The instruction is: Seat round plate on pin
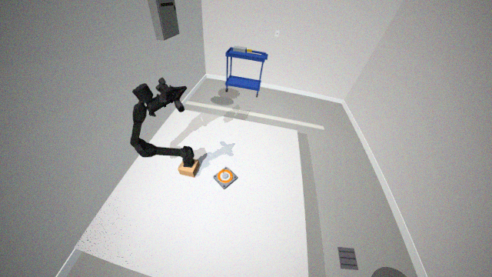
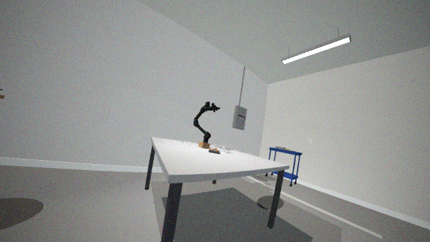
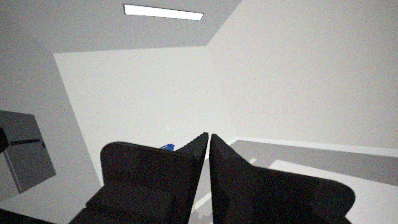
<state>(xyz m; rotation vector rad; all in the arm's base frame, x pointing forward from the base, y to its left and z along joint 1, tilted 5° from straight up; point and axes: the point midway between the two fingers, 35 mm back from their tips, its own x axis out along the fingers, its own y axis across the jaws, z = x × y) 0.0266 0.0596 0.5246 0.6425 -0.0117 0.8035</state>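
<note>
Right now my gripper tip is 22 cm short of the square grey base, 18 cm to the left of it and 57 cm above it.
</note>
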